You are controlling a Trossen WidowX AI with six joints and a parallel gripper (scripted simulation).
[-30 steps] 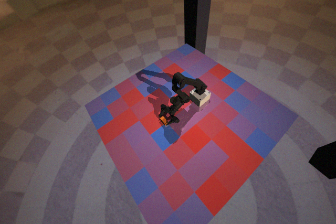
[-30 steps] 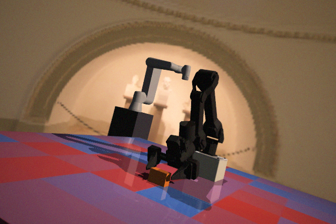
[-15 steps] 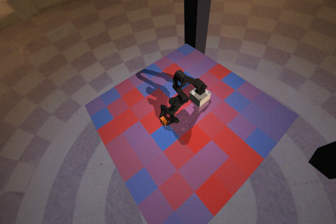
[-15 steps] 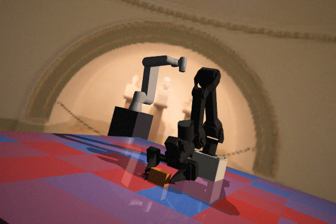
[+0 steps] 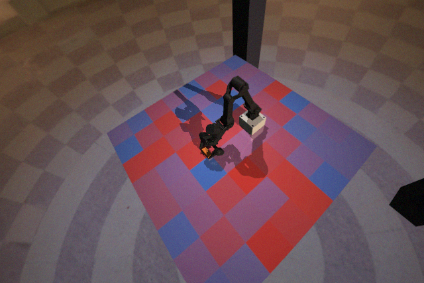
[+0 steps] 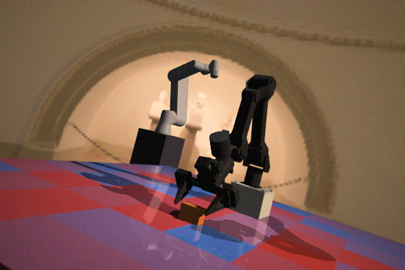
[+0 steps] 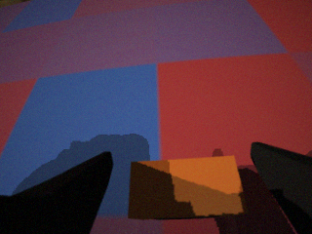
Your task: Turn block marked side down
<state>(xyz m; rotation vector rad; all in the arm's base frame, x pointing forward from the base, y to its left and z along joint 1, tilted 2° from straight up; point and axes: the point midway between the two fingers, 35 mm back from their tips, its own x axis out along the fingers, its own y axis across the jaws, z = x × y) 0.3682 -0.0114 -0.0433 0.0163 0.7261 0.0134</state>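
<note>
The block is 30 mm behind my gripper tip and 10 mm below it.
</note>
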